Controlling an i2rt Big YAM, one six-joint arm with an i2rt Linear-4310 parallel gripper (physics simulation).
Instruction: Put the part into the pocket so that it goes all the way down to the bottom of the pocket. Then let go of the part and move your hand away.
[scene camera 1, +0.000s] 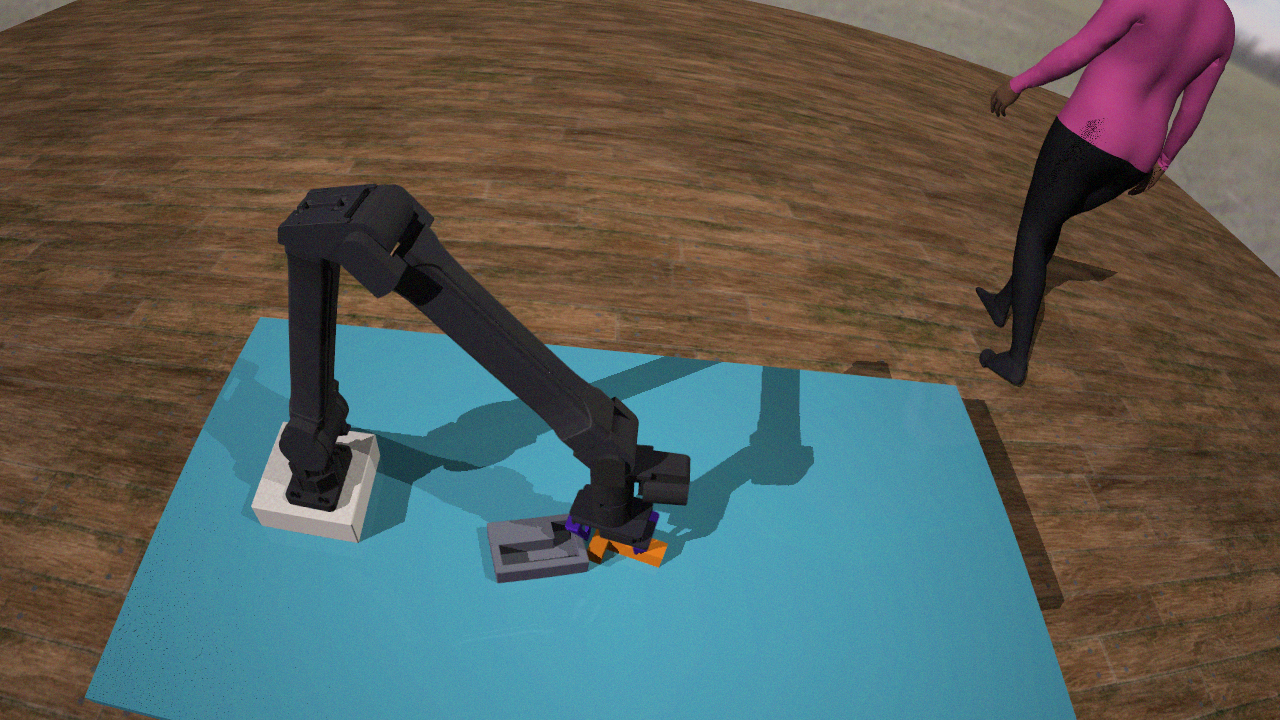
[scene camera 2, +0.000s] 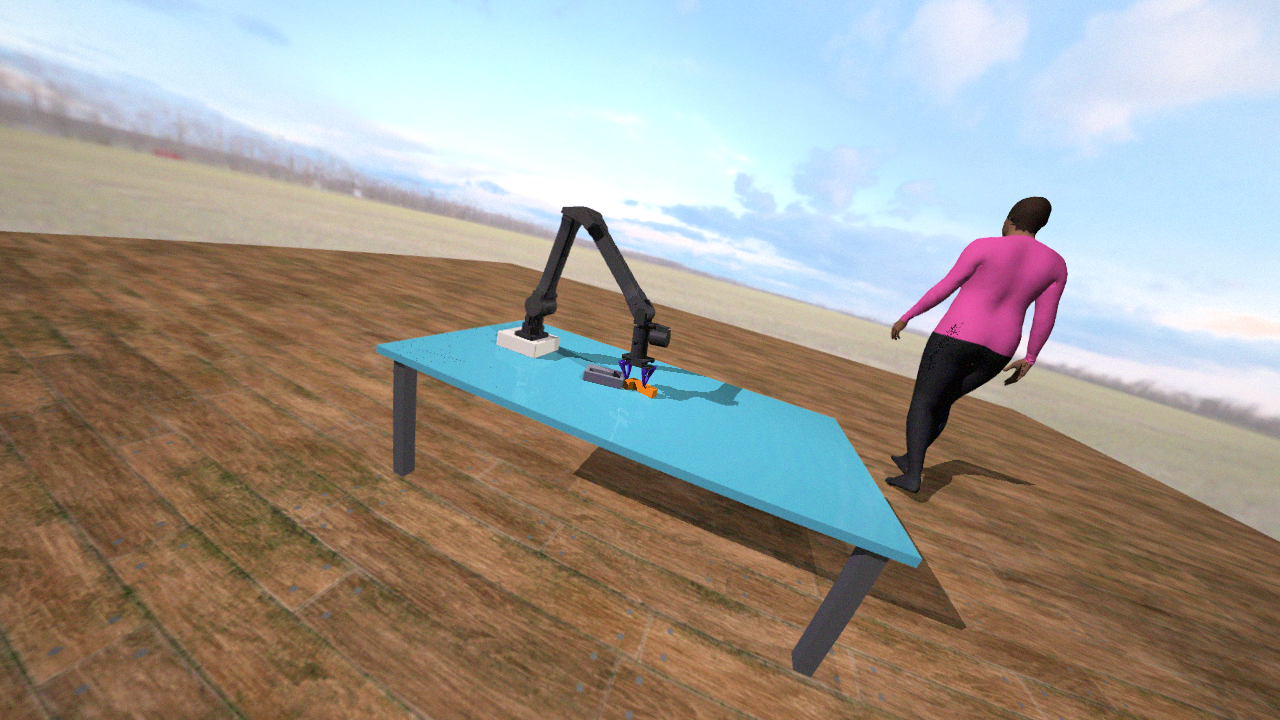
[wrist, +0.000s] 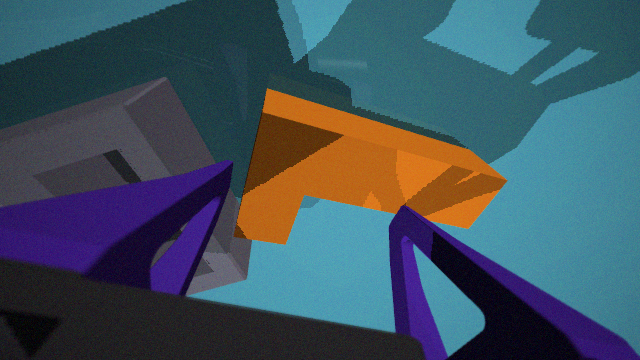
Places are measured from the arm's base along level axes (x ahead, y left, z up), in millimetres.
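Pixels of known places: gripper, fingertip midpoint: (scene camera 1: 612, 544) (scene camera 2: 635, 383) (wrist: 317, 195); arm's base, link origin: (scene camera 1: 320, 477) (scene camera 2: 531, 335).
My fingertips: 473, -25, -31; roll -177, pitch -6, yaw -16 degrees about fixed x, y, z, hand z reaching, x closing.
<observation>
For each thing: its middle in the pictures, then the offset to it from my fingertips, as dx, dy, dz. Level surfaces: height alone.
- orange L-shaped part, body centre: (wrist: 362, 189) (scene camera 1: 626, 551) (scene camera 2: 640, 388) +23, -5, -10
- grey block, body centre: (wrist: 67, 228) (scene camera 1: 536, 547) (scene camera 2: 604, 375) -114, -17, -7
- blue table, surface height: dz -25
The orange L-shaped part (scene camera 1: 643, 552) (scene camera 2: 646, 390) (wrist: 320, 160) lies on the table against or very near the right end of the grey block. The grey block (scene camera 1: 543, 570) (scene camera 2: 601, 377) (wrist: 170, 110) has an L-shaped pocket, which is empty where it shows. My gripper (scene camera 1: 612, 537) (scene camera 2: 636, 381) (wrist: 317, 195) is open, pointing down low over the part, with its purple fingers apart and nothing held. In the wrist view the left fingertip stands between the block and the part's short leg, and the right fingertip overlaps the long leg's lower edge. The fingertips' exact height is hard to tell.
The arm's white base block (scene camera 1: 304, 530) (scene camera 2: 528, 343) stands at the left of the blue table (scene camera 1: 760, 644) (scene camera 2: 716, 447). A person in a pink top (scene camera 1: 1136, 80) (scene camera 2: 1006, 286) stands on the wooden floor beyond the table's far right side. The arm's shadows fall across the table.
</observation>
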